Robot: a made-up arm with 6 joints. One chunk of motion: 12 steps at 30 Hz.
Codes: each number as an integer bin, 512 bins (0 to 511) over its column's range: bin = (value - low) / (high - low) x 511, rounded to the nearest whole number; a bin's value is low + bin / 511 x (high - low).
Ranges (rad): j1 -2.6..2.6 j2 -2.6..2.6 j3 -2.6..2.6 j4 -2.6..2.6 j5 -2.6..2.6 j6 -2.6..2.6
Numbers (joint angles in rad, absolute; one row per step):
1: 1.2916 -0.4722 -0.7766 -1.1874 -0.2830 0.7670
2: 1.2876 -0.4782 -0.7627 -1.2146 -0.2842 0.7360
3: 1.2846 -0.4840 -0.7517 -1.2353 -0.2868 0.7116
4: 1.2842 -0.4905 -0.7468 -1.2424 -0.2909 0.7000
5: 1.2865 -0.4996 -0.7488 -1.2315 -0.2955 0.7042
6: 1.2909 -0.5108 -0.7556 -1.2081 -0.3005 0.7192
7: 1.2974 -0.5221 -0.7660 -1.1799 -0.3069 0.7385
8: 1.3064 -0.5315 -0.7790 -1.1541 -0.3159 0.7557
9: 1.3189 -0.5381 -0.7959 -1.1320 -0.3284 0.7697
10: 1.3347 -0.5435 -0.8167 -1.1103 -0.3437 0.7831
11: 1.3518 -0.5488 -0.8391 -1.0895 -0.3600 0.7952
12: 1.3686 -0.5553 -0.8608 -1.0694 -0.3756 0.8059
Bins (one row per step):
1: 382 209 179 139 228 331
2: 382 209 181 136 228 328
3: 382 208 182 134 227 325
4: 382 207 182 133 227 324
5: 382 206 182 134 226 325
6: 382 205 181 137 226 326
7: 383 204 180 140 225 328
8: 384 203 179 142 224 330
9: 385 203 177 144 223 331
10: 387 202 175 146 222 332
11: 388 202 173 148 220 334
12: 390 201 171 150 219 335

